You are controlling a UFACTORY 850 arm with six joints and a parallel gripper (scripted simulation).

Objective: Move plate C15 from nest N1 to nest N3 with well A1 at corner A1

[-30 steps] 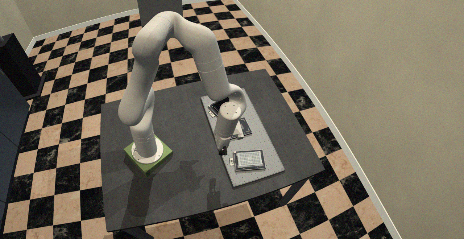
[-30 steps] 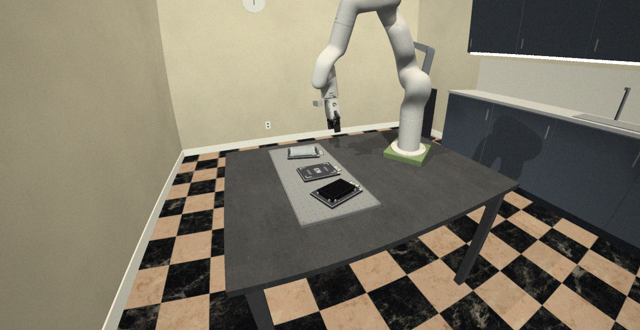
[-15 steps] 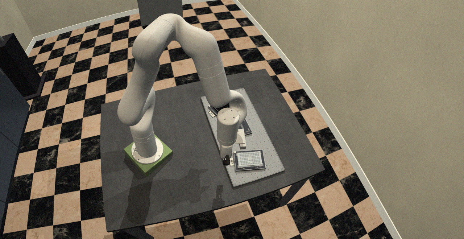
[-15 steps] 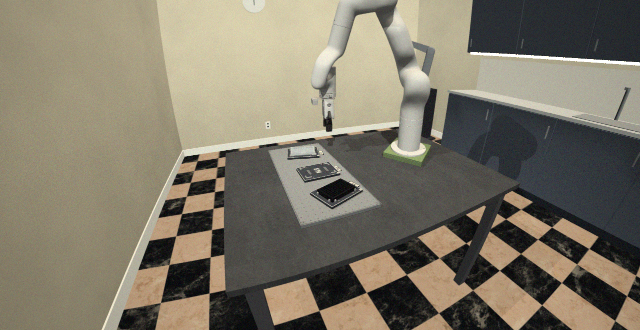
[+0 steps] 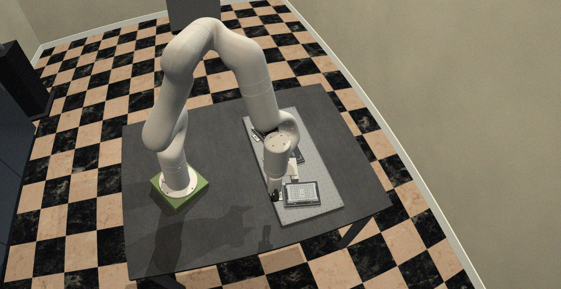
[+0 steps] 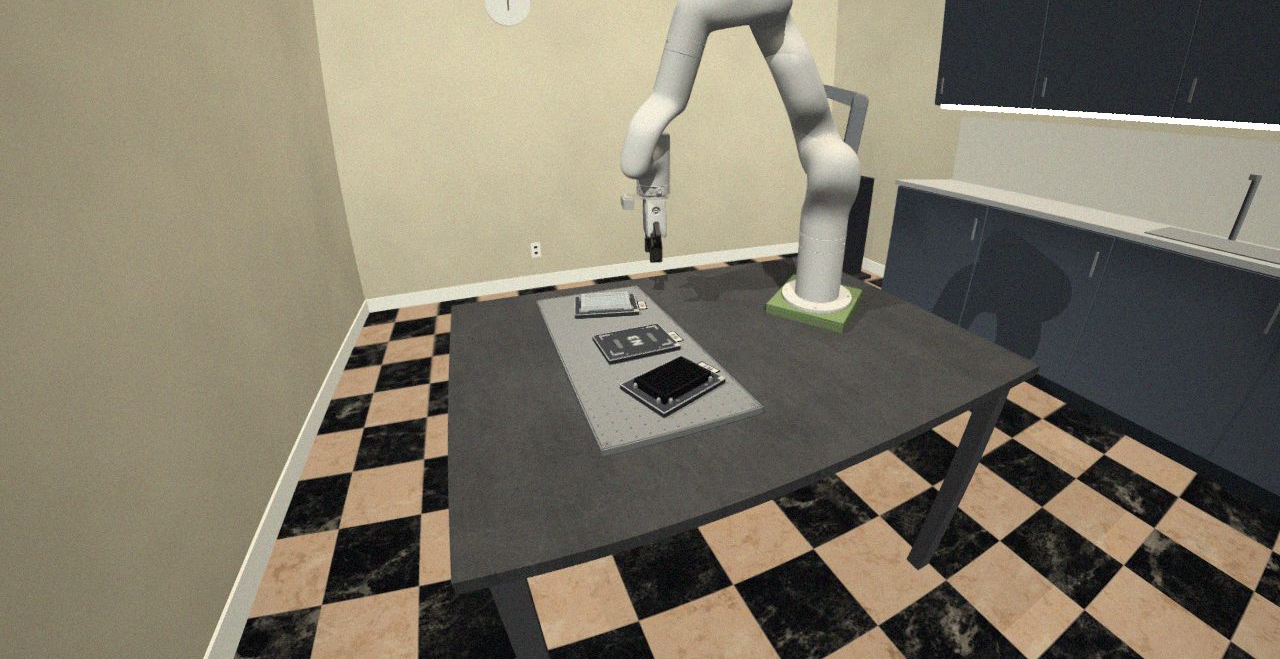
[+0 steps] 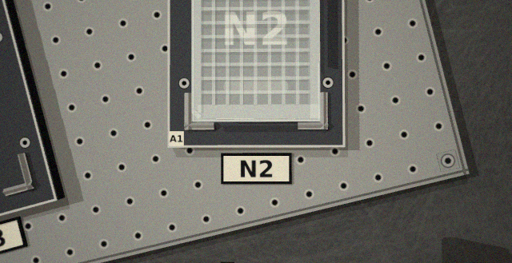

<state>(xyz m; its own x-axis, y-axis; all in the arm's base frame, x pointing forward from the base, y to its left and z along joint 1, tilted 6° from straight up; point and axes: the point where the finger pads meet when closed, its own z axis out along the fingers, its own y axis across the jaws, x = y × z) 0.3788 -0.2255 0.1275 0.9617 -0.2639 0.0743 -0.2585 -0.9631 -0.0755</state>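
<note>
The black plate C15 lies 14 cm ahead of my hand, 41 cm to the left of it and 11 cm below it. Round my hand: dark nest base (14 cm ahead, 22 cm to the left, 13 cm below); then white plate C51 (14 cm ahead, 11 cm below).
</note>
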